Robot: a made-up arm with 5 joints.
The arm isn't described. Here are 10 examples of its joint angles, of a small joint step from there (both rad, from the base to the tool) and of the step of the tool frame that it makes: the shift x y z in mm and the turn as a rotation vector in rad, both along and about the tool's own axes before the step.
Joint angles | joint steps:
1: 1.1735 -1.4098 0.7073 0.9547 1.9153 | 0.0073 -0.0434 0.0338 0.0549 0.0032
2: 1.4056 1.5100 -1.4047 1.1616 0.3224 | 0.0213 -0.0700 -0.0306 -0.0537 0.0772
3: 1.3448 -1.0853 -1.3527 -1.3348 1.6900 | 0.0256 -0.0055 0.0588 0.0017 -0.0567
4: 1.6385 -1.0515 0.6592 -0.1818 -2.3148 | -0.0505 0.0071 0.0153 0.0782 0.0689
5: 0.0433 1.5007 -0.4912 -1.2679 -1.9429 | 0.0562 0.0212 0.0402 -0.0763 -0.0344
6: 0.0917 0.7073 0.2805 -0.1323 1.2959 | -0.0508 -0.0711 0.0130 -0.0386 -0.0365
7: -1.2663 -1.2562 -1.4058 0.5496 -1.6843 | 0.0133 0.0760 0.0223 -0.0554 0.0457
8: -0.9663 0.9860 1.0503 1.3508 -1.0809 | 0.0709 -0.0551 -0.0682 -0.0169 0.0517
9: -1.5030 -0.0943 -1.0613 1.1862 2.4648 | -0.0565 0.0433 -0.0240 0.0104 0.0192
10: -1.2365 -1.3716 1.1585 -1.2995 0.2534 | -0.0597 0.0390 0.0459 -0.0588 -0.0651
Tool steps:
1: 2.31 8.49 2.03 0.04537 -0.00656 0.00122
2: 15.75 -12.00 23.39 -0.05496 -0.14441 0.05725
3: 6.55 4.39 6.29 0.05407 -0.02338 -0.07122
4: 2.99 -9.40 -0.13 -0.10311 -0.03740 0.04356
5: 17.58 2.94 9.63 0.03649 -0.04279 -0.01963
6: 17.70 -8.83 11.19 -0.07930 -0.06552 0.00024
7: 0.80 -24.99 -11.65 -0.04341 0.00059 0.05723
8: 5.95 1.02 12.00 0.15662 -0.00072 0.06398
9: 9.09 -4.69 -8.73 -0.02310 -0.05945 0.02176
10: -6.39 2.83 5.40 0.00866 0.02499 -0.12465
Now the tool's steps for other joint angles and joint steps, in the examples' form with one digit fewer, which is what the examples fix.
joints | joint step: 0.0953 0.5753 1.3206 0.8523 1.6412 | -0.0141 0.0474 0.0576 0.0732 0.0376
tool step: 0.8 13.2 -7.1 0.1786 0.0062 0.0417
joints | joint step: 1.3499 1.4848 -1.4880 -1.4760 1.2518 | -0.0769 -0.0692 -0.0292 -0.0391 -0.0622
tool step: 26.5 -2.1 -23.1 -0.1260 -0.0550 -0.1390
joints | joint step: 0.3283 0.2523 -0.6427 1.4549 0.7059 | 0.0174 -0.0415 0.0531 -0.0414 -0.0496
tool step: -4.2 -2.3 3.9 -0.0246 -0.0189 -0.0647
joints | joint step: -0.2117 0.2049 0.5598 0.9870 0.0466 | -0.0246 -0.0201 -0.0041 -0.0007 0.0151
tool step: 0.0 4.5 3.6 -0.0043 -0.0249 0.0394
